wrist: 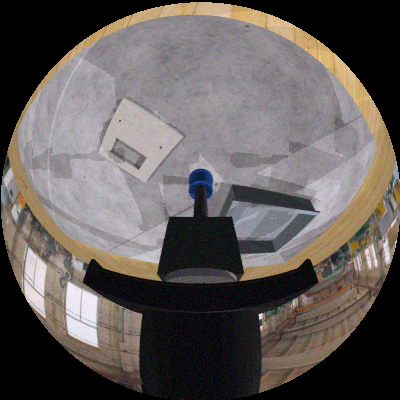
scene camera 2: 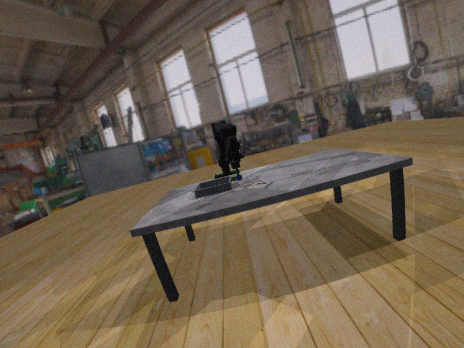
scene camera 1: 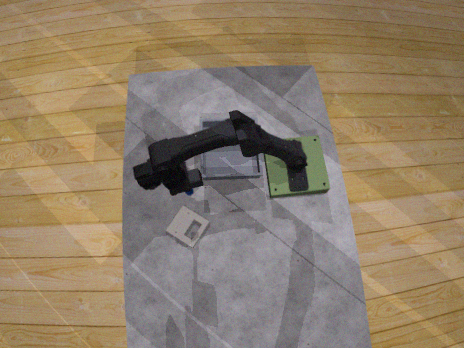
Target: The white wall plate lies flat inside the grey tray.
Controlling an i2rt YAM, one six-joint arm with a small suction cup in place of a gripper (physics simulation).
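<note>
The white wall plate (scene camera 1: 182, 224) (wrist: 152, 128) lies flat on the table outside the tray, with a rectangular opening near one edge and small holes. In scene camera 2 it is too faint to make out well. The grey tray (scene camera 1: 232, 176) (scene camera 2: 213, 188) (wrist: 261, 246) stands on the table, partly hidden under the arm in scene camera 1; no plate shows in it. My gripper, a blue suction cup (scene camera 1: 189, 191) (scene camera 2: 239, 177) (wrist: 201, 183), is open and holds nothing. It hangs above the table between the plate and the tray, apart from both.
The arm's base stands on a green board (scene camera 1: 318, 167) with small holes, to the right of the tray in scene camera 1. The black arm (scene camera 1: 200, 142) (scene camera 2: 227, 145) reaches across above the tray. The grey table (scene camera 1: 240, 300) (scene camera 2: 320, 175) has dark legs and stands on a wooden floor.
</note>
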